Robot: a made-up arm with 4 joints. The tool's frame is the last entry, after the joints.
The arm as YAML. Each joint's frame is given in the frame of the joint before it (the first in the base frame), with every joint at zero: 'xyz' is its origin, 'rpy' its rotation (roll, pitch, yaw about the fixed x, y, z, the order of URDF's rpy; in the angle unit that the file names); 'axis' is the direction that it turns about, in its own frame. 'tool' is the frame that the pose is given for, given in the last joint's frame.
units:
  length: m
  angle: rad
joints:
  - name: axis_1
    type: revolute
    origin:
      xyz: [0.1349, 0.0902, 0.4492]
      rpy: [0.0, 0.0, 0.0]
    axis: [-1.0, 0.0, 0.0]
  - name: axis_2
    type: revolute
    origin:
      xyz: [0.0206, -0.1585, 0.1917]
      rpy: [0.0, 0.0, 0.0]
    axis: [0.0, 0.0, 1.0]
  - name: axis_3
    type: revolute
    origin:
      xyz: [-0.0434, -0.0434, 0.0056]
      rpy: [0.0, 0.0, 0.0]
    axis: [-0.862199, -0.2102, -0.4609]
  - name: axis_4
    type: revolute
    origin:
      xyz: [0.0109, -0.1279, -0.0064]
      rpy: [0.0, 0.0, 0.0]
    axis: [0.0, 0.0, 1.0]
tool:
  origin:
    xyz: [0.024, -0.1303, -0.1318]
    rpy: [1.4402, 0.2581, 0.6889]
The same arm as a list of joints. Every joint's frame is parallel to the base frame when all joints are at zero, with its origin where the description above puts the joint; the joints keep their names.
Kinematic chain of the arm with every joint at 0, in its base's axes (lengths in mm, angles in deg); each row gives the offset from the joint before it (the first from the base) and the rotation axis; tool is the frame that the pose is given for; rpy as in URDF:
axis_1: xyz 134.9 90.2 449.2 axis -x
axis_2: xyz 20.6 -158.5 191.7 axis +z
axis_3: xyz -43.4 -43.4 5.6 axis -0.862199 -0.2102 -0.4609
axis_4: xyz 10.9 -127.9 -6.4 axis +z
tool: xyz 24 -130.3 -131.8 rpy 82.52 14.79 39.47

